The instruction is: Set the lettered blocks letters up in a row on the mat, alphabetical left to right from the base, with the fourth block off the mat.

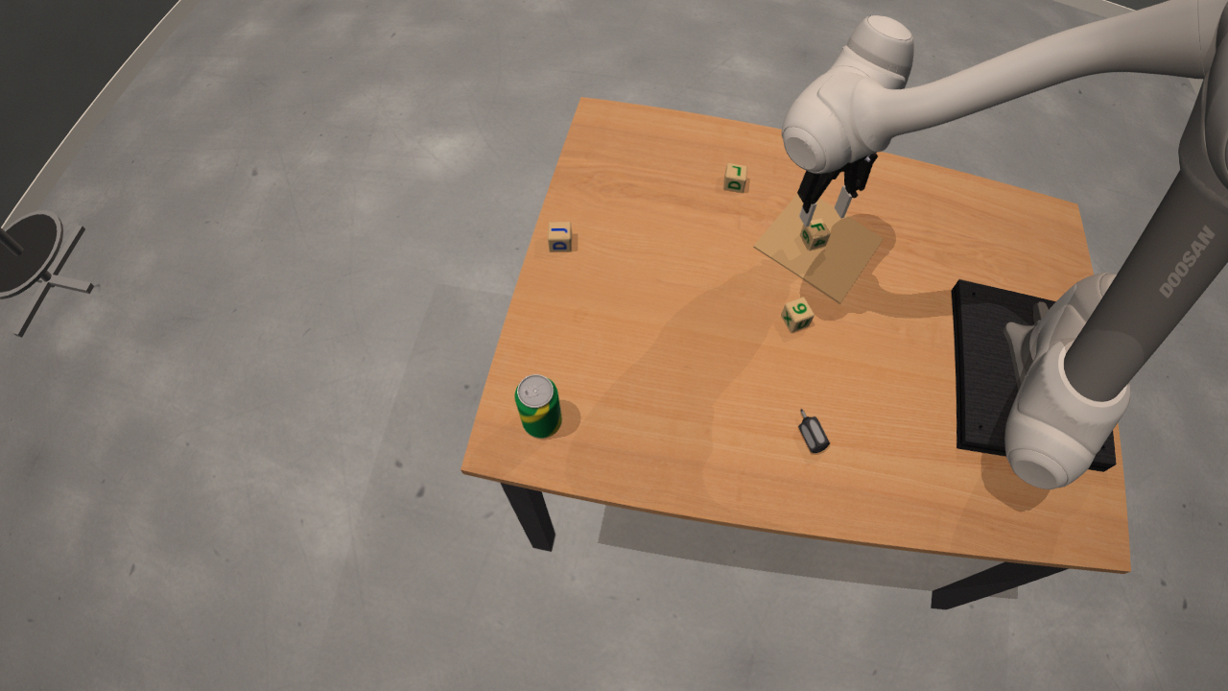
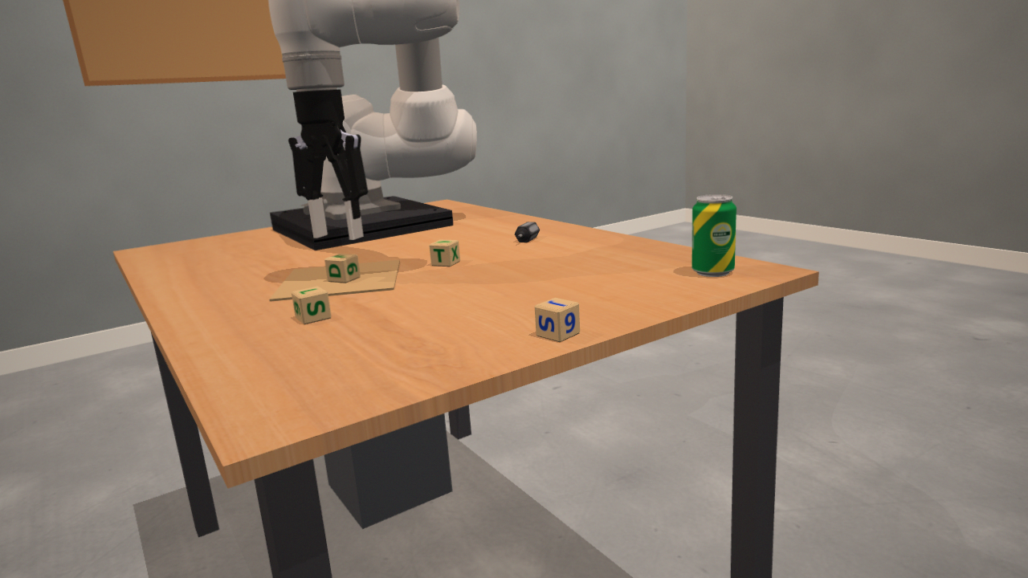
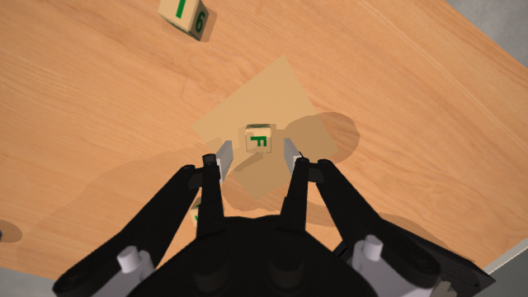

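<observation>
Now: the tan mat 2 cm behind my hand and 11 cm below it. Round my hand: blue-lettered block (49 cm ahead, 4 cm to the left, 9 cm below); soda can (49 cm ahead, 40 cm to the left, 5 cm below); black tool (4 cm ahead, 40 cm to the left, 9 cm below).
</observation>
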